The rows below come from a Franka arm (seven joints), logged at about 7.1 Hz.
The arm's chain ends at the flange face. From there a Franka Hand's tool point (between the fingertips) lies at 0.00 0.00 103.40 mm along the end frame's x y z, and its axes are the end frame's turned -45 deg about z.
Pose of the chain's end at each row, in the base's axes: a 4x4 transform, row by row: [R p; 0 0 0 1], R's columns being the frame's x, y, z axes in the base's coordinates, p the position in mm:
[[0.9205 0.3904 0.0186 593.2], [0.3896 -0.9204 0.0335 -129.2], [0.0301 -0.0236 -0.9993 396.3], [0 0 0 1]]
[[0.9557 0.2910 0.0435 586.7], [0.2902 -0.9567 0.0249 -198.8], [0.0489 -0.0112 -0.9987 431.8], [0 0 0 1]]
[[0.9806 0.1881 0.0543 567.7], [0.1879 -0.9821 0.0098 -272.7], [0.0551 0.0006 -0.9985 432.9], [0 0 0 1]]
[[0.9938 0.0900 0.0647 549.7], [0.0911 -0.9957 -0.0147 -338.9], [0.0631 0.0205 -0.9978 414.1], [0 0 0 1]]
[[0.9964 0.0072 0.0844 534.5], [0.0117 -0.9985 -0.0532 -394.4], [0.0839 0.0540 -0.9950 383.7], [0 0 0 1]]
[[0.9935 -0.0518 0.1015 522.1], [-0.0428 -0.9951 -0.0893 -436.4], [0.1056 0.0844 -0.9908 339.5], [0 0 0 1]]
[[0.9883 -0.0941 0.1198 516.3], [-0.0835 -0.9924 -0.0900 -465.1], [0.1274 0.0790 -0.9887 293.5], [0 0 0 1]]
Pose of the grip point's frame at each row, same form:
[[0.3748 0.9269 0.0186 595.1], [0.9263 -0.3753 0.0335 -125.7], [0.0380 0.0046 -0.9993 293.0], [0 0 0 1]]
[[0.4700 0.8816 0.0435 591.2], [0.8817 -0.4713 0.0249 -196.2], [0.0425 0.0267 -0.9987 328.5], [0 0 0 1]]
[[0.5604 0.8264 0.0543 573.3], [0.8273 -0.5616 0.0098 -271.7], [0.0385 0.0394 -0.9985 329.7], [0 0 0 1]]
[[0.6391 0.7664 0.0647 556.4], [0.7685 -0.6396 -0.0147 -340.4], [0.0301 0.0591 -0.9978 310.9], [0 0 0 1]]
[[0.6995 0.7097 0.0844 543.2], [0.7143 -0.6978 -0.0532 -399.9], [0.0211 0.0975 -0.9950 280.8], [0 0 0 1]]
[[0.7391 0.6659 0.1015 532.6], [0.6734 -0.7339 -0.0893 -445.6], [0.0150 0.1344 -0.9908 237.1], [0 0 0 1]]
[[0.7654 0.6323 0.1198 528.7], [0.6427 -0.7608 -0.0900 -474.4], [0.0342 0.1459 -0.9887 191.3], [0 0 0 1]]

